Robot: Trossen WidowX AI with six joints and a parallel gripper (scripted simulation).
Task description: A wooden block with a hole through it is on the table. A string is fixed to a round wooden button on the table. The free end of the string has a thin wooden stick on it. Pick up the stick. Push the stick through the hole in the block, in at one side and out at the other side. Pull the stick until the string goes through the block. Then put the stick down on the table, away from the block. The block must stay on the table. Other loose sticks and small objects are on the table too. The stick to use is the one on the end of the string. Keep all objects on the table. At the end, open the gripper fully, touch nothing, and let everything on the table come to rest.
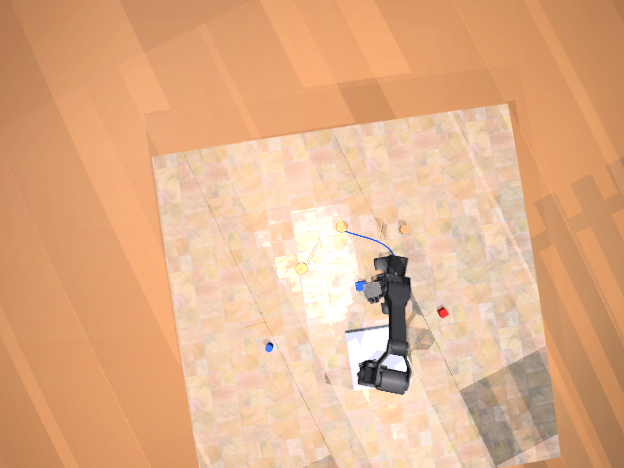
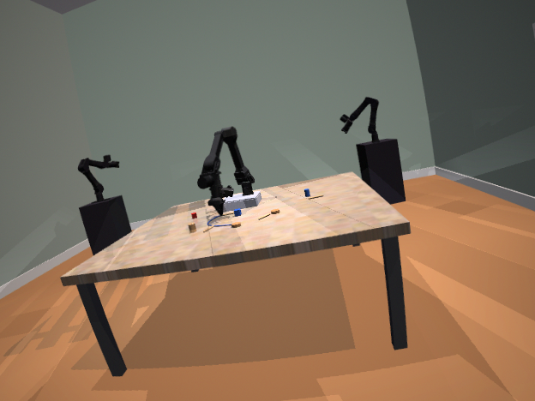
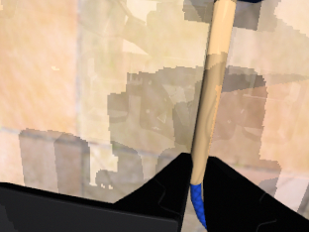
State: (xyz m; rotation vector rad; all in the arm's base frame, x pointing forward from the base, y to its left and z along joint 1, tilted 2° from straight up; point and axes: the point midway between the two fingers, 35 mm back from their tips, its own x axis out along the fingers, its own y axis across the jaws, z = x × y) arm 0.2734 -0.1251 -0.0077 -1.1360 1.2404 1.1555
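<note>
Now: gripper tip 8 cm to the right of the blue cube and 1 cm short of it. The rest, counted from my gripper tip: thin wooden stick (2 cm to the left); red cube (18 cm to the right, 16 cm behind); wooden block (16 cm ahead, 12 cm to the right, 1 cm above).
</note>
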